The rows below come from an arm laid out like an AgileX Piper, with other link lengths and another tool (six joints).
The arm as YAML. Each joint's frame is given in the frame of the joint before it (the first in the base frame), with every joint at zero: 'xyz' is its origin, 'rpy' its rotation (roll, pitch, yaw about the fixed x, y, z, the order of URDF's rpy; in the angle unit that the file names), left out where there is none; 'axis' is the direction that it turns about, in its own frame. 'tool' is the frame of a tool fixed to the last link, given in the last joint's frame.
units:
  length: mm
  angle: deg
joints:
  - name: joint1
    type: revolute
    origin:
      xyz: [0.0, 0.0, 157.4]
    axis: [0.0, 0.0, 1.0]
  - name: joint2
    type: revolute
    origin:
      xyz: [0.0, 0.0, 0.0]
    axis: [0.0, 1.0, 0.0]
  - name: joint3
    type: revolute
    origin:
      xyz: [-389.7, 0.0, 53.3]
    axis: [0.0, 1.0, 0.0]
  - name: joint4
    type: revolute
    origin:
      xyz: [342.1, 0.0, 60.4]
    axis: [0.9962, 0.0, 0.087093]
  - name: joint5
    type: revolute
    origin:
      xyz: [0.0, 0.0, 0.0]
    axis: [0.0, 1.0, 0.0]
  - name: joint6
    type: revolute
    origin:
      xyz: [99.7, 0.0, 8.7]
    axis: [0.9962, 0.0, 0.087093]
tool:
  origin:
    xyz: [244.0, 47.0, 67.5]
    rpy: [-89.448, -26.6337, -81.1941]
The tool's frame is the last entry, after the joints.
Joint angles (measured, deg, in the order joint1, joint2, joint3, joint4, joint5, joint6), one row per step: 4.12 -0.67 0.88 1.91 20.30 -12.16; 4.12 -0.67 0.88 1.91 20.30 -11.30; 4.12 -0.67 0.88 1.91 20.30 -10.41; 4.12 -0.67 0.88 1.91 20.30 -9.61; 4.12 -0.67 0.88 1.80 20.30 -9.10; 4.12 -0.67 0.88 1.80 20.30 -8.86; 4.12 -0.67 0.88 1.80 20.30 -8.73; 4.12 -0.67 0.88 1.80 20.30 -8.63; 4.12 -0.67 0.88 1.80 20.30 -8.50; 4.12 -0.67 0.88 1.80 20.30 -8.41; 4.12 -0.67 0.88 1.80 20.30 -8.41; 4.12 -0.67 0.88 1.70 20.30 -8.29; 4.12 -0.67 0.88 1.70 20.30 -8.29; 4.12 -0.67 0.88 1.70 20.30 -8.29; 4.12 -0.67 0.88 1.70 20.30 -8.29; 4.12 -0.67 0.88 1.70 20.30 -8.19; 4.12 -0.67 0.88 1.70 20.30 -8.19; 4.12 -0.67 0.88 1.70 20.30 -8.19; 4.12 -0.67 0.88 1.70 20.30 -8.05; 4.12 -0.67 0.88 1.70 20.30 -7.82
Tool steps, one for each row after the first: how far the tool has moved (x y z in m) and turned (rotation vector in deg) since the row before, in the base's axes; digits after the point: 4 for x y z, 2 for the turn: 0.0003 -0.0005 0.0008 0.83 0.07 -0.23; 0.0003 -0.0006 0.0008 0.85 0.07 -0.24; 0.0002 -0.0005 0.0007 0.77 0.06 -0.21; 0.0002 -0.0005 0.0003 0.38 0.03 -0.15; 0.0001 -0.0002 0.0002 0.23 0.02 -0.06; 0.0000 -0.0001 0.0001 0.12 0.01 -0.03; 0.0000 -0.0001 0.0001 0.10 0.01 -0.03; 0.0000 -0.0001 0.0001 0.12 0.01 -0.03; 0.0000 -0.0001 0.0001 0.09 0.01 -0.02; 0.0000 0.0000 0.0000 0.00 0.00 0.00; 0.0001 -0.0002 0.0000 0.02 0.00 -0.04; 0.0000 0.0000 0.0000 0.00 0.00 0.00; 0.0000 0.0000 0.0000 0.00 0.00 0.00; 0.0000 0.0000 0.0000 0.00 0.00 0.00; 0.0000 -0.0001 0.0001 0.10 0.01 -0.03; 0.0000 0.0000 0.0000 0.00 0.00 0.00; 0.0000 0.0000 0.0000 0.00 0.00 0.00; 0.0000 -0.0001 0.0001 0.13 0.01 -0.04; 0.0001 -0.0002 0.0002 0.22 0.02 -0.06
